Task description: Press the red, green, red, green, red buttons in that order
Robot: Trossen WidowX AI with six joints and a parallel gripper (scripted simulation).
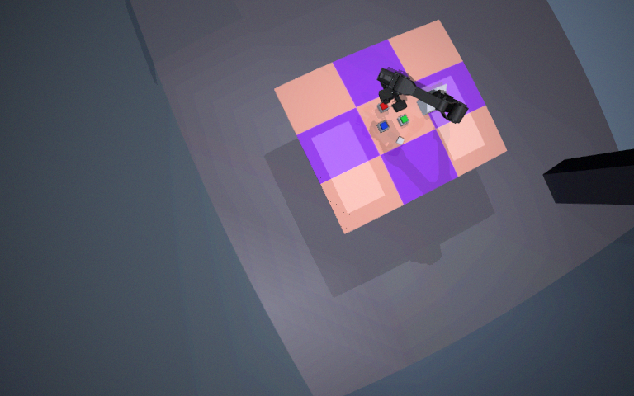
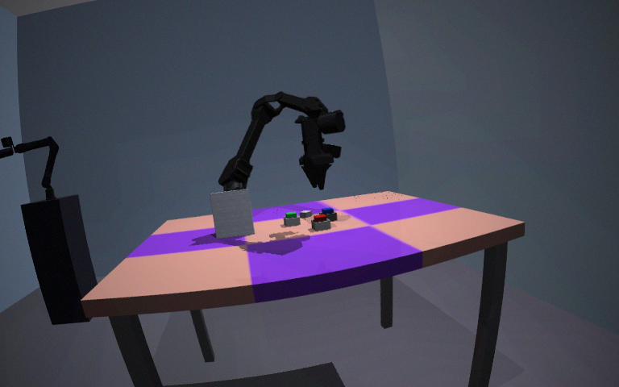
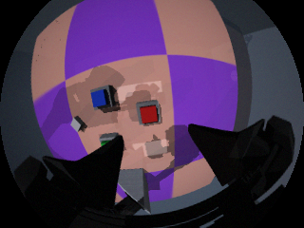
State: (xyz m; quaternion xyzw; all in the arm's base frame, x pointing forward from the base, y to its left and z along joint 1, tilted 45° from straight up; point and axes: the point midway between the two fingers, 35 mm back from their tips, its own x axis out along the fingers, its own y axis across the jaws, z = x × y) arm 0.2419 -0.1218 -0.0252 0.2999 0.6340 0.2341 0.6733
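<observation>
The red button is 90 mm below my gripper tip. Round my gripper tip: green button: 60 mm behind, 120 mm to the left, 90 mm below; small white block: 10 mm ahead, 210 mm to the left, 110 mm below; blue button: 60 mm ahead, 100 mm to the left, 90 mm below.
</observation>
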